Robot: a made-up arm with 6 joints. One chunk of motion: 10 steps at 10 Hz.
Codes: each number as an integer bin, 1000 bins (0 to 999) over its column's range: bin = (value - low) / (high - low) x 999, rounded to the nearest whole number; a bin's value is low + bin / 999 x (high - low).
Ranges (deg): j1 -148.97..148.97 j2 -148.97..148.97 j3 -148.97..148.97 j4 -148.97..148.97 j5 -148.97..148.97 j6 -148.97..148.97
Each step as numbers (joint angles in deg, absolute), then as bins.
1 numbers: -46.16 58.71 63.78 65.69 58.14 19.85
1 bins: 345 696 713 720 694 566
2 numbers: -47.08 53.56 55.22 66.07 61.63 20.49
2 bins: 342 679 685 721 706 568
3 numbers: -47.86 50.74 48.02 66.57 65.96 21.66
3 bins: 339 670 661 723 721 572
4 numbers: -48.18 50.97 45.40 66.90 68.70 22.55
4 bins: 338 670 652 724 730 575
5 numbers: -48.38 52.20 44.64 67.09 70.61 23.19
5 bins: 337 675 649 724 736 577
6 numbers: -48.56 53.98 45.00 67.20 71.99 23.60
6 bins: 337 680 650 725 741 579
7 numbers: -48.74 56.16 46.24 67.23 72.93 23.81
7 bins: 336 688 655 725 744 579
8 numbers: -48.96 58.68 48.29 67.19 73.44 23.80
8 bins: 335 696 661 725 746 579
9 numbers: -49.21 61.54 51.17 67.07 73.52 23.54
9 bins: 334 706 671 724 746 578
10 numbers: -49.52 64.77 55.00 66.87 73.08 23.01
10 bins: 333 717 684 724 745 577
